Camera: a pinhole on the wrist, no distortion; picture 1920 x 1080 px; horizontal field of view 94.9 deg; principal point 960.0 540.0 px. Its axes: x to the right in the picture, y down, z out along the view. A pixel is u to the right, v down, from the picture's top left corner.
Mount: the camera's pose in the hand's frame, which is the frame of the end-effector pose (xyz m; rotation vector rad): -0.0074 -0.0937 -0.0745 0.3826 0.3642 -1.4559
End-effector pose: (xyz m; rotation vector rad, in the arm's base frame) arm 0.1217 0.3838 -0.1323 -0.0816 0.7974 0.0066
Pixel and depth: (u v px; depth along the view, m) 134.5 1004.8 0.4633
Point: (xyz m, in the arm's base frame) 0.6499 0.5131 0.0935
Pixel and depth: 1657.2 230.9 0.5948
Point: 0.1942 -0.3927 0.2064
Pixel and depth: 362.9 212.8 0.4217
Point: 0.3000 0.3722 0.2989
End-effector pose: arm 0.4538 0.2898 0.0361 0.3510 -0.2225 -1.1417
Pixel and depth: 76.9 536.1 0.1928
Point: 0.3695 0.2763 0.2029
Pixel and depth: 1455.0 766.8 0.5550
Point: -0.0972 -0.1329 0.0562
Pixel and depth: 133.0 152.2 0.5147
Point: 0.2026 0.4693 0.6194
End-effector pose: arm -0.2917 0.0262 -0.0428 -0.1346 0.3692 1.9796
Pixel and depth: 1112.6 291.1 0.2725
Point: -0.0071 0.1067 0.0598
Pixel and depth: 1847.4 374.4 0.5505
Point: 0.5081 0.3478 -0.0481
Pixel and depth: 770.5 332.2 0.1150
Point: -0.1591 0.0564 -0.0227
